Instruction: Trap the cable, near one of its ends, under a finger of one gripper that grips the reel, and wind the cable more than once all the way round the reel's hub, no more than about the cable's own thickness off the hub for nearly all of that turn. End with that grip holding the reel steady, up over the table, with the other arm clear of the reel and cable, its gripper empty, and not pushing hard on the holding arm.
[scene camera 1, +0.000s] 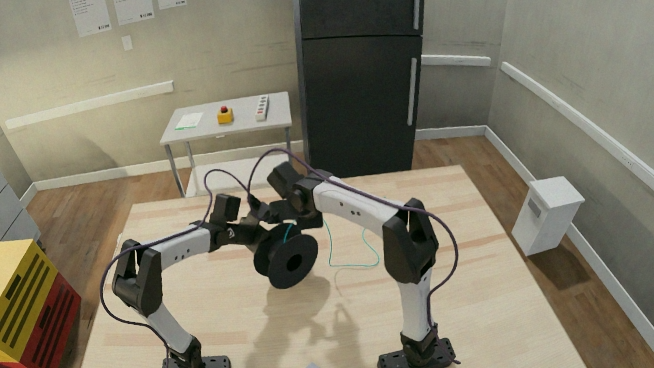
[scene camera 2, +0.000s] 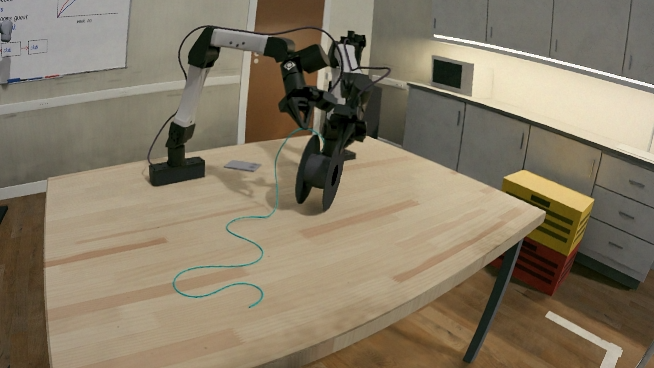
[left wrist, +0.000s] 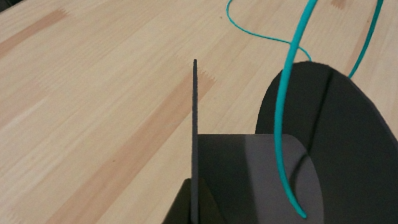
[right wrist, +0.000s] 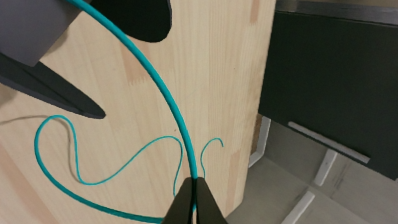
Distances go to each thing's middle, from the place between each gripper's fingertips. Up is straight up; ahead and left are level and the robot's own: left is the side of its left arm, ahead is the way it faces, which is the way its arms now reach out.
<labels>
Now: left hand (scene camera 2: 338, 152) 7 cm above the black reel (scene camera 1: 291, 263), 4 cm to the left of it and 2 cm past it.
Now: the black reel 140 mm below my right hand (scene camera 2: 304, 129), 80 mm to the left of it and 40 mm behind it.
</labels>
